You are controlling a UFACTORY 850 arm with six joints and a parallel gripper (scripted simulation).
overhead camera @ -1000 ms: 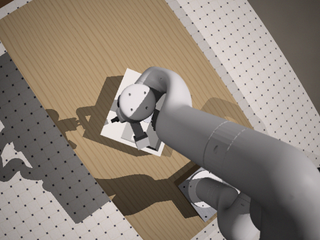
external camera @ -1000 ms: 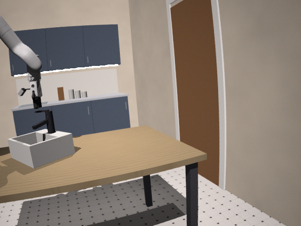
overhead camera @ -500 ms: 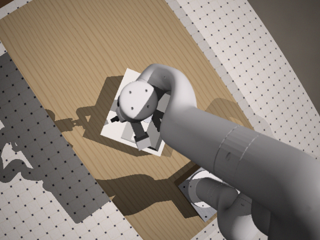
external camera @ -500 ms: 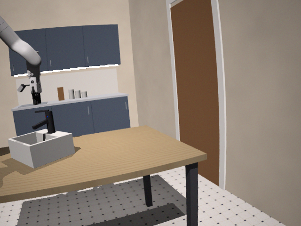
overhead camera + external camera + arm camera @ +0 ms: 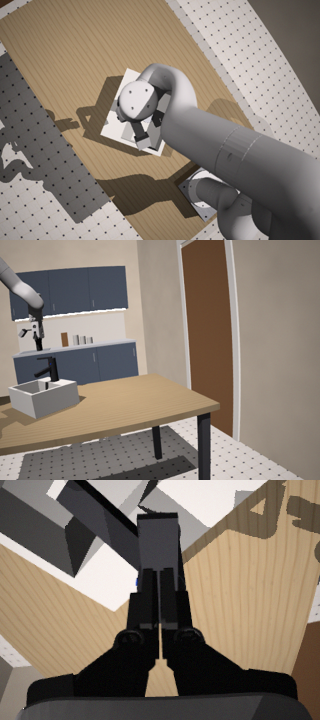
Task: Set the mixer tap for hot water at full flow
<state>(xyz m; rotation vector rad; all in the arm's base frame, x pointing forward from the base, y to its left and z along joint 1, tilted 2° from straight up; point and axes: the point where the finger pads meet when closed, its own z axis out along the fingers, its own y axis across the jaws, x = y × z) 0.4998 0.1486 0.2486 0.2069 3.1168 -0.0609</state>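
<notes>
Right now my hand is 70 mm above the black lever and 20 mm short of it. Round my hand: white sink basin (300 mm below, 80 mm to the right, 30 mm behind).
</notes>
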